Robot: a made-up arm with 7 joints.
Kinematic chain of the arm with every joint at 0, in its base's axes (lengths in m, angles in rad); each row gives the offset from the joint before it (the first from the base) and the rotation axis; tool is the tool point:
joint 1: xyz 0 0 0.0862 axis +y
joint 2: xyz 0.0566 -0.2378 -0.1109 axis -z
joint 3: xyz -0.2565 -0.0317 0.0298 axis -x
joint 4: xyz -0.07 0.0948 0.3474 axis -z
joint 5: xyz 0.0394 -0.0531 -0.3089 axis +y
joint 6: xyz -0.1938 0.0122 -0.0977 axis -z
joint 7: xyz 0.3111 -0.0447 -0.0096 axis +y
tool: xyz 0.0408 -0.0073 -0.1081
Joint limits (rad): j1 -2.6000..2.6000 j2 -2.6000..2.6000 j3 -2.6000..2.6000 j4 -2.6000..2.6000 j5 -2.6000..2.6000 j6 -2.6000..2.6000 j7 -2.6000..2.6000
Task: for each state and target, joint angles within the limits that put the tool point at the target. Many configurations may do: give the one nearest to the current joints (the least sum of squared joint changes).
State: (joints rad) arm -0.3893 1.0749 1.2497 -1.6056 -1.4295 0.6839 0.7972
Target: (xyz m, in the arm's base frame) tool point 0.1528 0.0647 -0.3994
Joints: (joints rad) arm -0.2632 1.0826 1.2779 -2.2293 -1.4957 0.6645 0.6792
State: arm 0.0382 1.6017 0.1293 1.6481 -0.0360 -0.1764 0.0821
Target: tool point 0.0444 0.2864 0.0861
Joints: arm -0.0644 1.9343 0.5281 1.7887 -0.6558 0.0064 -0.1910
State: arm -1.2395 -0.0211 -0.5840 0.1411 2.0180 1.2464 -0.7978
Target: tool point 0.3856 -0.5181 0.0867
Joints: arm -1.9276 -0.1453 -1.2323 -0.3877 1.9139 1.0601 -1.0032
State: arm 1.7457 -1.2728 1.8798 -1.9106 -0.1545 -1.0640 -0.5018
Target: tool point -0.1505 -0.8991 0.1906
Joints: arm 1.8102 -1.1111 1.8418 -1.8328 -0.2748 -1.1223 -0.5810
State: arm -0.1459 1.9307 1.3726 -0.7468 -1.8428 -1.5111 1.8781
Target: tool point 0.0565 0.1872 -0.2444
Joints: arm -0.1589 1.9512 1.7957 -0.9022 -1.5054 -1.5979 2.0712
